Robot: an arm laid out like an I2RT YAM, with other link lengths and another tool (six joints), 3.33 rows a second.
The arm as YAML. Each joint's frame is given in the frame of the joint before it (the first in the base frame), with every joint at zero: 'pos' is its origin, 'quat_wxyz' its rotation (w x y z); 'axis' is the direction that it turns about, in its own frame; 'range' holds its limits. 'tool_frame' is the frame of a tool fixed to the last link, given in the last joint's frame.
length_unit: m
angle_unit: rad
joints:
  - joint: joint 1
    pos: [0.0, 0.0, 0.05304]
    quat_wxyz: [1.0, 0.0, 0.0, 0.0]
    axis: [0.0, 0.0, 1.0]
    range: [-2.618, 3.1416]
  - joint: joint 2
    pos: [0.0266, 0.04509, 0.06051]
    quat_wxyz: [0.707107, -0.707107, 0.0, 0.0]
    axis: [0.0, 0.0, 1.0]
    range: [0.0, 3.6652]
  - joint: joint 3
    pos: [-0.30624, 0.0, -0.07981]
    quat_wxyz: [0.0, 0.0, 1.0, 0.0]
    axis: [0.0, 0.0, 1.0]
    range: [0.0, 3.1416]
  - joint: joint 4
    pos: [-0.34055, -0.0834, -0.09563]
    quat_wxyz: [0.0, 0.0, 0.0, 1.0]
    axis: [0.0, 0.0, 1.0]
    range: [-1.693, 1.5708]
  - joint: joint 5
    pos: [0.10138, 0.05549, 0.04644]
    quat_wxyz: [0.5, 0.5, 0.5, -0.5]
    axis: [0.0, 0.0, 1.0]
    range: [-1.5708, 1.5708]
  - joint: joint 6
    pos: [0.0, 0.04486, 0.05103]
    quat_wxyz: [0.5, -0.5, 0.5, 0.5]
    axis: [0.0, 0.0, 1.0]
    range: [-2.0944, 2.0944]
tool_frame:
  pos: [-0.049, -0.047, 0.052]
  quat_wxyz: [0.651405, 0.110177, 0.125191, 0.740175]
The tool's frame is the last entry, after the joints.
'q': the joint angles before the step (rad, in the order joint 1, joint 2, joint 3, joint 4, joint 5, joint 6). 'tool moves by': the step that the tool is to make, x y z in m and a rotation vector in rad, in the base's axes. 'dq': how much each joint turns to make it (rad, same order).
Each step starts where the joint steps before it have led.
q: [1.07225 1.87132 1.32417 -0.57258 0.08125 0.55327]
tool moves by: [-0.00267 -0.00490 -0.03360 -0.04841 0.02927 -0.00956]
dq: [0.00000 0.04718 -0.02869 0.01856 0.00158 0.00980]
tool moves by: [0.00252 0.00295 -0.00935 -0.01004 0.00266 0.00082]
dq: [-0.00114 0.02802 0.01101 0.00716 0.00154 -0.00276]
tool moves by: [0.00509 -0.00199 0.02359 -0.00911 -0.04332 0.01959]
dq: [-0.00308 -0.03254 0.03298 -0.04897 0.03049 -0.03732]
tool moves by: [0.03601 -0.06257 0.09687 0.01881 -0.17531 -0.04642]
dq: [-0.09925 -0.26124 -0.03445 -0.10030 0.10120 -0.11077]
